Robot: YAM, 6 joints.
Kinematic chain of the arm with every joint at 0, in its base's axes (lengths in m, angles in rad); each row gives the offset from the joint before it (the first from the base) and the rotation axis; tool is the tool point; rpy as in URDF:
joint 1: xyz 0 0 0.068 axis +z
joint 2: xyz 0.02 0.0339 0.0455 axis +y
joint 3: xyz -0.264 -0.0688 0 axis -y
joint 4: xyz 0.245 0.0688 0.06 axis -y
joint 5: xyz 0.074 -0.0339 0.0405 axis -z
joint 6: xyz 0.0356 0 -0.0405 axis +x
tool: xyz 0 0 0 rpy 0 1.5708 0
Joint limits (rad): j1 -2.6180..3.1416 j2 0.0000..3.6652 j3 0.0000..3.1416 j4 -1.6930..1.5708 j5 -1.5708..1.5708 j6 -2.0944..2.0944
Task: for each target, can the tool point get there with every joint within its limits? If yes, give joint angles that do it. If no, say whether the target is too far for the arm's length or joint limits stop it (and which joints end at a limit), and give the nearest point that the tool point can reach.
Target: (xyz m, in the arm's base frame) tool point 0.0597 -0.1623 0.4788
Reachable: yes | joints -1.2557 0.8943 1.0053 0.6187 -0.1835 0.5665
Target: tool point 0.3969 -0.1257 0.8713
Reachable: no: too far | nearest point 0.2956 -0.0936 0.6681 | short by 0.229 m
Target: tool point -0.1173 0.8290 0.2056
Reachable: no: too far | nearest point -0.0899 0.6356 0.1836 | short by 0.197 m
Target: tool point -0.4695 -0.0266 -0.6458
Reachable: no: too far | nearest point -0.3688 -0.0028 -0.3597 | short by 0.304 m
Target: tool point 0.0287 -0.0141 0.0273
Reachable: yes | joints 2.5882 3.1568 0.3117 -0.7378 0.0862 -1.5987
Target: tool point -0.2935 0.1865 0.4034
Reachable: yes | joints 2.6745 1.8285 2.0460 -1.3891 1.3036 1.3006
